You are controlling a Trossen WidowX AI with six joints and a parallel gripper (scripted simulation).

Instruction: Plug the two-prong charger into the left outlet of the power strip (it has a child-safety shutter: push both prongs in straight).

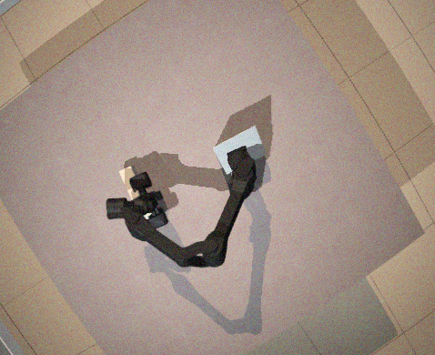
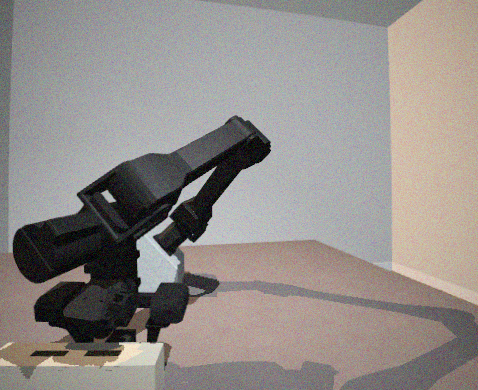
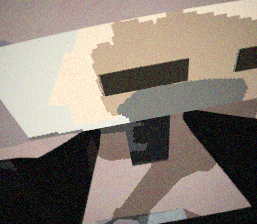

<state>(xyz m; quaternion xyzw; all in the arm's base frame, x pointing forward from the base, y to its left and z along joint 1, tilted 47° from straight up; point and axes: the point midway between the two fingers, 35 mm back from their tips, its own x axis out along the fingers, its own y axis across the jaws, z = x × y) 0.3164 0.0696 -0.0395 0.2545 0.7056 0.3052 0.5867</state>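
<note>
Right now the two-prong charger is 20 mm ahead of my gripper tip and 10 mm above it.
</note>
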